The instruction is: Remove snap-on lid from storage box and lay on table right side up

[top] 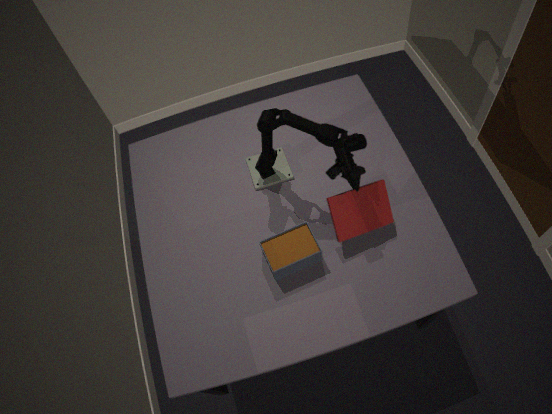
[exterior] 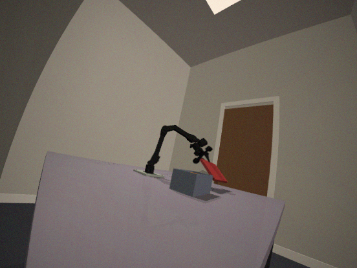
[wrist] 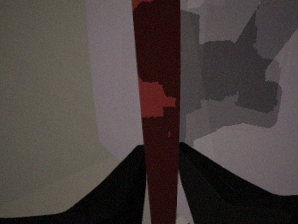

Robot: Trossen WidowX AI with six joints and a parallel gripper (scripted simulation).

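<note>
Now: gripper tip 6 cm short of the red lid, 5 cm above it and 1 cm to the left of it. Round my gripper tip: grey storage box 33 cm to the right, 13 cm below, 5 cm ahead.
</note>
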